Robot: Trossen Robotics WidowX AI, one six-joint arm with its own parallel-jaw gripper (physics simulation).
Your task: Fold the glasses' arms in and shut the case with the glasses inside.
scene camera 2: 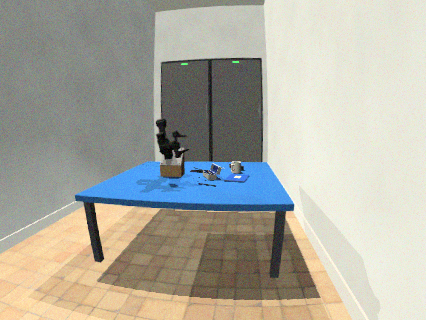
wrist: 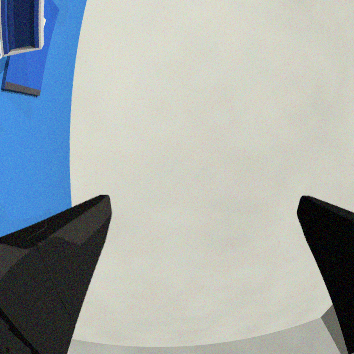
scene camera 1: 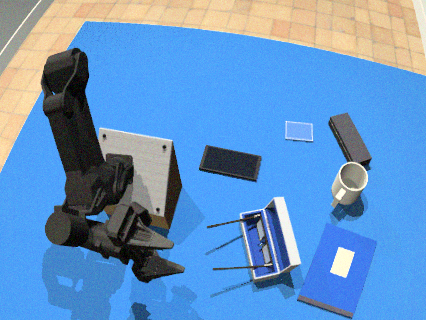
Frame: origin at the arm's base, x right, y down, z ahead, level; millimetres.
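Seen in the pictures: gripper, fingertip midpoint: [scene camera 2: 188,142] [wrist: 209,205] [scene camera 1: 179,258]; arm's base at its link origin: [scene camera 2: 168,155] [scene camera 1: 119,168].
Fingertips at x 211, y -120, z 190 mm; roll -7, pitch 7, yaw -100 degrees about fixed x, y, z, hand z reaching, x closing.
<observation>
Offsets run from my fingertips to a thing's middle. "spot": to the spot under its first point.
The glasses case @[spot: dx -125, dy +270, dz +128 mm] [scene camera 1: 254,247] [scene camera 2: 212,174] [wrist: 20,25] stands open, white outside and blue inside, its raised lid @[dx -143, dy +213, dz +184 mm] [scene camera 1: 286,232] on the right side in scene camera 1. The glasses @[dx -115, dy +230, dz +85 mm] [scene camera 1: 262,239] lie in its tray. Both dark arms of the glasses, the upper one @[spot: dx -160, dy +216, dz +58 mm] [scene camera 1: 227,222] and the lower one @[spot: dx -53, dy +215, dz +91 mm] [scene camera 1: 235,268], stick out past the tray's left edge, unfolded and roughly parallel. My gripper [scene camera 1: 177,257] [wrist: 209,205] is open and empty. It is raised above the table, left of the case in scene camera 1, apart from the glasses.
A black phone-like slab @[dx -346, dy +272, dz +39 mm] [scene camera 1: 230,163] lies above the case in scene camera 1. A blue notebook @[dx -88, dy +272, dz +344 mm] [scene camera 1: 320,270] [scene camera 2: 236,178] [wrist: 27,70] lies right of the case. A mug @[dx -294, dy +228, dz +343 mm] [scene camera 1: 349,182] [scene camera 2: 236,167], a dark box @[dx -456, dy +258, dz +361 mm] [scene camera 1: 350,139] and a translucent square @[spot: dx -470, dy +271, dz +215 mm] [scene camera 1: 299,131] are farther up and right.
</observation>
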